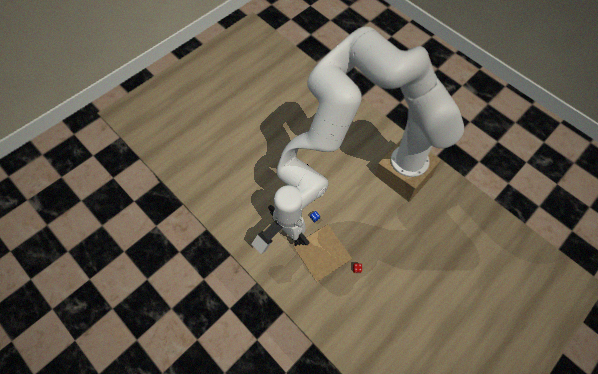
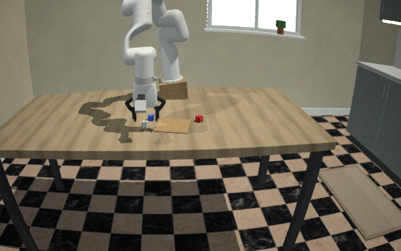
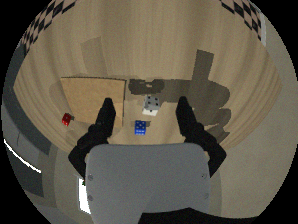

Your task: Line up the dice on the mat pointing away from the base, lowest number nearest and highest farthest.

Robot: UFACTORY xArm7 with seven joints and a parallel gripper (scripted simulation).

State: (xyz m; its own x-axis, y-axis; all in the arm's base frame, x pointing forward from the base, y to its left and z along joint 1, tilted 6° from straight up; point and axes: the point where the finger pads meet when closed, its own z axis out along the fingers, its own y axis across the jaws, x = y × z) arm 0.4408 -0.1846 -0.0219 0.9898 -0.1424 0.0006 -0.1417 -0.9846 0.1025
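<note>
My hand is 4 cm past the white die and 4 cm above it. Round my hand: blue die: 11 cm behind, 4 cm below, 3 cm to the left; red die: 24 cm to the left, 5 cm behind, 4 cm below; tan mat: 12 cm to the left, 5 cm below, 3 cm behind.
</note>
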